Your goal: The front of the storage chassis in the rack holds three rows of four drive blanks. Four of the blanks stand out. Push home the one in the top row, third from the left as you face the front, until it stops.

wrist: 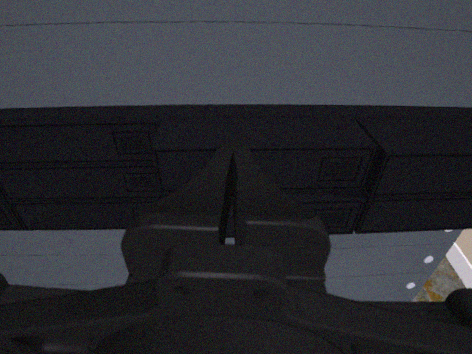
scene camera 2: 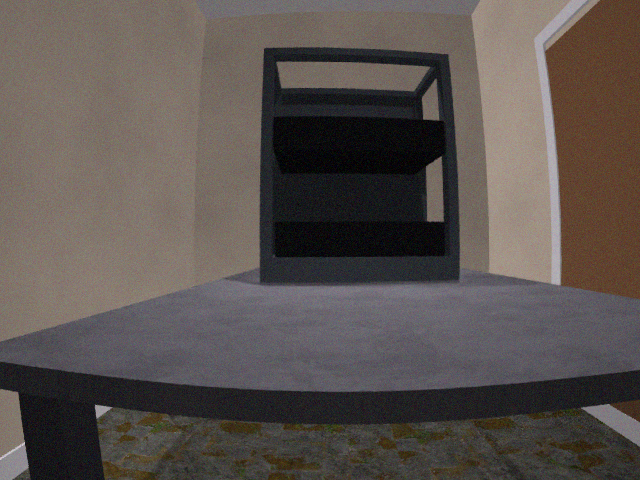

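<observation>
Visible to me: my gripper point(wrist: 233, 162), with a rack showing in the wrist view point(wrist: 354, 117) as well. I also see the rack point(scene camera 2: 343, 198).
</observation>
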